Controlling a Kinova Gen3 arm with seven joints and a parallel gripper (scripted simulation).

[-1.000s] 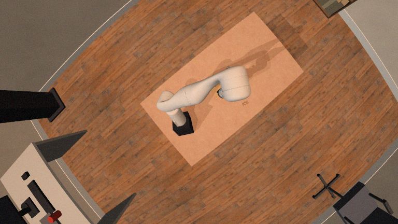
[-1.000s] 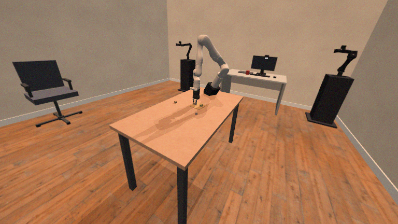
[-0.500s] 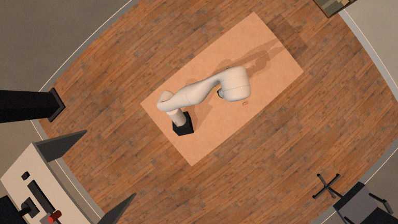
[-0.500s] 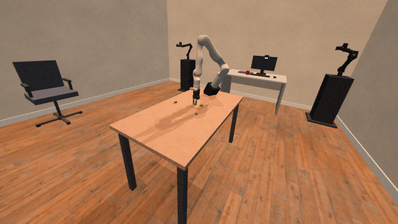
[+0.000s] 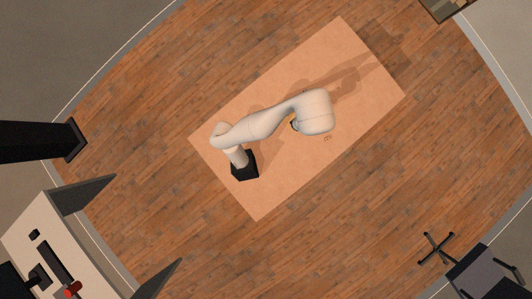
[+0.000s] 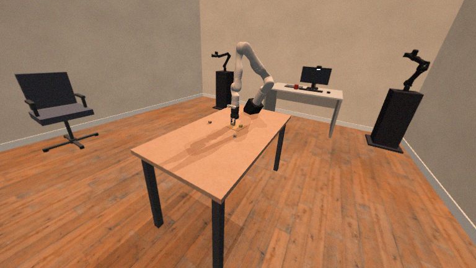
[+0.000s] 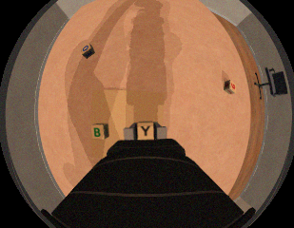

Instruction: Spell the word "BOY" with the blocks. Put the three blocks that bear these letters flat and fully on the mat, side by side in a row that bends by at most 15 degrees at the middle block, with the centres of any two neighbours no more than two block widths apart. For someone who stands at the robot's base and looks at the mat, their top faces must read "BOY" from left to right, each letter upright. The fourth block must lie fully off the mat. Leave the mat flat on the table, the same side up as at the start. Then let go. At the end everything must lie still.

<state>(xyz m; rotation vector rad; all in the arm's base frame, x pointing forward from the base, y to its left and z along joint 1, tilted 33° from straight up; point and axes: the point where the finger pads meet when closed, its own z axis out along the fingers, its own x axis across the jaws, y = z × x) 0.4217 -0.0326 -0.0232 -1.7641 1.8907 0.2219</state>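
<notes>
Right now the mat is 40 mm to the left of my hand and 20 mm below it.
</notes>
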